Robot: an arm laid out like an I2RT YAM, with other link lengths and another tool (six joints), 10 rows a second.
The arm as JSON. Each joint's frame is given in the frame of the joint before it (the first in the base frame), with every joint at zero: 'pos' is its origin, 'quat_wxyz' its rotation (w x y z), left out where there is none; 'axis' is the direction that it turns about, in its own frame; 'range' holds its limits. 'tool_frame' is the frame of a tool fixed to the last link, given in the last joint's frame.
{
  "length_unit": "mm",
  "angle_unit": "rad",
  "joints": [
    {
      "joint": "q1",
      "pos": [
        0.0,
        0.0,
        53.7
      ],
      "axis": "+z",
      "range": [
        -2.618,
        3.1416
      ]
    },
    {
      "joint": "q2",
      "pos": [
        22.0,
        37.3,
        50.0
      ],
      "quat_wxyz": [
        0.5,
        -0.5,
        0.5,
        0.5
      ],
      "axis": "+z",
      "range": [
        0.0,
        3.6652
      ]
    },
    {
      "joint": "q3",
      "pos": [
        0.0,
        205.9,
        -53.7
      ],
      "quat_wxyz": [
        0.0,
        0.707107,
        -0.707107,
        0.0
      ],
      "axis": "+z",
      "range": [
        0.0,
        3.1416
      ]
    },
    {
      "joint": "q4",
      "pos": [
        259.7,
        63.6,
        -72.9
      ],
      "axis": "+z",
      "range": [
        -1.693,
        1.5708
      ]
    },
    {
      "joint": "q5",
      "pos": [
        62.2,
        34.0,
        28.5
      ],
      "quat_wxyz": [
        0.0,
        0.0,
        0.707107,
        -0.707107
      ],
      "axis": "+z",
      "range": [
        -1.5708,
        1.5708
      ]
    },
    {
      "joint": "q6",
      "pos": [
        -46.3,
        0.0,
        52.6
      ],
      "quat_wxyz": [
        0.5,
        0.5,
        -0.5,
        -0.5
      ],
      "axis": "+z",
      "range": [
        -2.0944,
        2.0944
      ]
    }
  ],
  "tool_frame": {
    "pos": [
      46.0,
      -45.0,
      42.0
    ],
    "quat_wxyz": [
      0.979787,
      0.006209,
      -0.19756,
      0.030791
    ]
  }
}
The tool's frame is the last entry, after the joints.
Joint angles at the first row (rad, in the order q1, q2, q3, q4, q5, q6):
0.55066, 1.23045, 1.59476, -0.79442, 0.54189, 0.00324
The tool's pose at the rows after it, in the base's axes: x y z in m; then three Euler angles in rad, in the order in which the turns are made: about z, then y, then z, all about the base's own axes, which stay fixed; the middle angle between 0 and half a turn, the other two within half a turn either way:
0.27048 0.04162 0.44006 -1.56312 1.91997 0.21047
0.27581 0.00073 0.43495 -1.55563 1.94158 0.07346
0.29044 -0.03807 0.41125 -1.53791 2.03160 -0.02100
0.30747 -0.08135 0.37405 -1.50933 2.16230 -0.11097
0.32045 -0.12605 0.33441 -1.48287 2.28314 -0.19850
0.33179 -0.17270 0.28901 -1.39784 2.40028 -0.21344
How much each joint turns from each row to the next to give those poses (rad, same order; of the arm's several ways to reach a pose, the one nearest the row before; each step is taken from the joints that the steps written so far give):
-0.18768, -0.06104, -0.00077, -0.01030, -0.00152, 0.00344
-0.15452, 0.00078, -0.00799, -0.01374, -0.01758, 0.00418
-0.15716, 0.03164, -0.03167, -0.02404, -0.06102, -0.00114
-0.15412, 0.06791, -0.03740, -0.02400, -0.05798, -0.00076
-0.13578, 0.09195, -0.02782, 0.00074, -0.03699, -0.00571
-0.13047, 0.12549, -0.00080, 0.00573, -0.07440, -0.00611

